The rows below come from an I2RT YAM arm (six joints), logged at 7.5 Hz.
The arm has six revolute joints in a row. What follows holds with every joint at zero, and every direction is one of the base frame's. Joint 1 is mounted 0.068 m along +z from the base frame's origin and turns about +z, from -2.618 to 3.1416 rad. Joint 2 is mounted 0.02 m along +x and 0.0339 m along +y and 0.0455 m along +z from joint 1 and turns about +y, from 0 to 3.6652 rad. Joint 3 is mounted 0.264 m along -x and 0.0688 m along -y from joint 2 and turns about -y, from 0 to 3.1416 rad. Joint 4 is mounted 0.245 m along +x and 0.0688 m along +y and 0.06 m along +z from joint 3 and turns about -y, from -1.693 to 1.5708 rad. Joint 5 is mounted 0.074 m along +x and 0.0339 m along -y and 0.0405 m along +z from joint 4 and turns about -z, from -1.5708 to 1.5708 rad. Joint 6 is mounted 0.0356 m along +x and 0.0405 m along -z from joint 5 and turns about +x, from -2.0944 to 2.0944 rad. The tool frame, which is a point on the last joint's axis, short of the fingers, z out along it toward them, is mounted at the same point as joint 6; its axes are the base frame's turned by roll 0, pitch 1.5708 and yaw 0 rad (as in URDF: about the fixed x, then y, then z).
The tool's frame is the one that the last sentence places.
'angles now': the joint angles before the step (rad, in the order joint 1, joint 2, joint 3, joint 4, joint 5, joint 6). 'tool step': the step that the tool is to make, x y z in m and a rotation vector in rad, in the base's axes. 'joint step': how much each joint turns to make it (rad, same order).
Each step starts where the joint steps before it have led.
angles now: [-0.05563, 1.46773, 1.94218, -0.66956, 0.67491, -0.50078]
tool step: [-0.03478, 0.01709, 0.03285, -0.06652, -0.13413, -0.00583]
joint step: [0.07014, -0.07824, 0.01575, 0.09002, 0.08198, -0.07365]
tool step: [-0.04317, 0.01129, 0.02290, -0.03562, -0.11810, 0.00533]
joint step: [0.06585, -0.10351, -0.02351, 0.08166, 0.05741, -0.06403]
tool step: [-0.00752, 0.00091, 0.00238, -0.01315, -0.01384, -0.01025]
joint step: [0.00995, -0.02140, -0.01475, 0.02481, 0.01755, -0.02563]
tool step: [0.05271, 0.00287, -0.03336, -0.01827, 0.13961, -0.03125]
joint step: [-0.00526, 0.09190, -0.06394, 0.02524, 0.02510, -0.01348]
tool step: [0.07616, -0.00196, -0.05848, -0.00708, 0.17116, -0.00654]
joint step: [-0.02757, 0.16364, -0.06654, 0.05402, -0.02111, 0.00656]
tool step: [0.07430, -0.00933, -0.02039, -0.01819, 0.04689, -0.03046]
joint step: [-0.03420, 0.26241, 0.20871, 0.02449, -0.00143, -0.02480]
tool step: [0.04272, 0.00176, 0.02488, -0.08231, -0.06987, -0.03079]
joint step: [0.00389, 0.23998, 0.37621, 0.02510, 0.04080, -0.12385]
